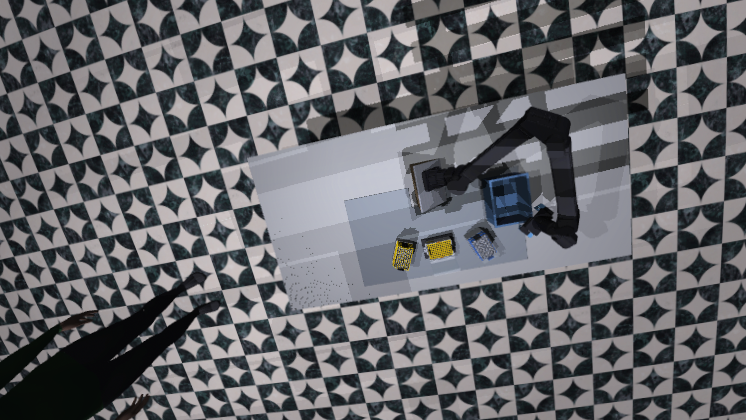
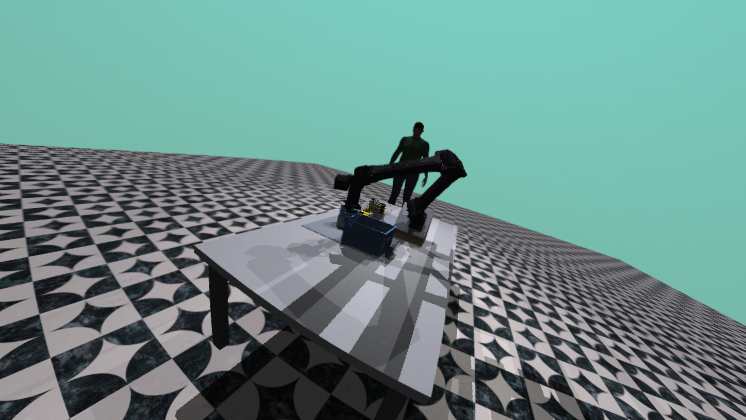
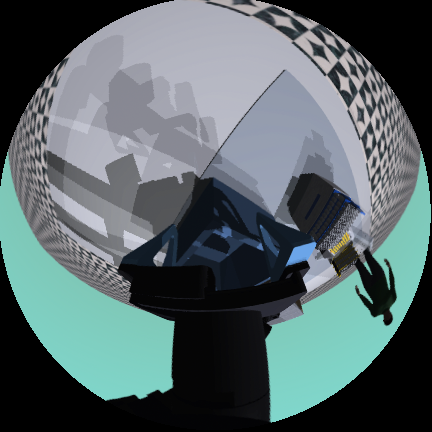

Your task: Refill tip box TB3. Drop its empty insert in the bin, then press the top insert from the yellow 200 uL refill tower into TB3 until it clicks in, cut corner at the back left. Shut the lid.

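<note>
My gripper [image 1: 535,222] [image 2: 348,211] [image 3: 214,222] is open and empty. It hangs low at the corner of the blue bin [image 1: 507,199] [image 2: 367,236] [image 3: 219,238], on the side away from the arm's base. Three tip items stand in a row on the grey mat [image 1: 375,235] beside the bin. They are a tall yellow refill tower [image 1: 403,254], a dark tip box with a yellow insert [image 1: 438,247] [image 3: 342,252], and a blue stack with a grey top [image 1: 482,244] [image 3: 328,211]. I cannot read which box is TB3. The gripper is well clear of all three.
The arm's base stands on a brown-edged plate [image 1: 425,202] [image 2: 411,237] on the other side of the bin. A person [image 2: 411,151] [image 3: 376,285] stands on the floor beyond the table [image 1: 312,208] [image 2: 270,261], on the tip items' side.
</note>
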